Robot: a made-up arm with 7 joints.
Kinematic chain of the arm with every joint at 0, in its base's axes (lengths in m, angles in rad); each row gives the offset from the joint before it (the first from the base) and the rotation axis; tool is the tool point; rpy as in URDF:
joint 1: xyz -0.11 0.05 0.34 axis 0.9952 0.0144 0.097
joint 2: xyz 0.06 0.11 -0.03 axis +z
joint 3: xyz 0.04 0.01 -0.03 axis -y
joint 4: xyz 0 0.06 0.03 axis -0.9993 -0.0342 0.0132
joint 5: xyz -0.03 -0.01 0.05 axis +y
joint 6: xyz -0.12 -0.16 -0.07 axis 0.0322 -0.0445 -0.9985
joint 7: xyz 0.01 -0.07 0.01 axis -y
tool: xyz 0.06 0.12 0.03 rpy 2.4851 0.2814 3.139
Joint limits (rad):
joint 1: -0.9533..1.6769
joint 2: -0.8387..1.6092
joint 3: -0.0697..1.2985
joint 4: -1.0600..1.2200
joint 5: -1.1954..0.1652
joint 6: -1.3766..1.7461
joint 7: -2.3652..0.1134
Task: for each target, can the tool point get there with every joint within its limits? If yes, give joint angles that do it. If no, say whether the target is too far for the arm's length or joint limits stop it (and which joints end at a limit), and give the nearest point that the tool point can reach.
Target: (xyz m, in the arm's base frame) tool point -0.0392 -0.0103 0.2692
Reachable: yes | joints -0.2029 -0.6505 0.9964 -0.2565 -0.8964 1.0774 -1.0894
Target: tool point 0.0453 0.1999 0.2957
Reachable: yes | joints 0.7107 0.9540 0.8430 0.0153 -0.2133 0.8804 -1.4485
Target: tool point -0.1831 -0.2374 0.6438
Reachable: no: joint limits stop it (at a limit: joint 1, joint 2, joint 4, joint 5, joint 6) | nearest point -0.1483 -0.1315 0.5695 | short by 0.134 m
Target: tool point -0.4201 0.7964 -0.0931
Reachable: no: too far | nearest point -0.1722 0.3749 0.1591 | short by 0.550 m
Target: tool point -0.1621 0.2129 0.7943
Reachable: no: joint limits stop it (at a limit: joint 1, joint 3, joint 4, joint 6, joint 7) | nearest point -0.1383 0.1897 0.7094 | short by 0.091 m
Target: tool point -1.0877 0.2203 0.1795
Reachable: no: too far | nearest point -0.3104 0.1852 0.2717 | short by 0.784 m
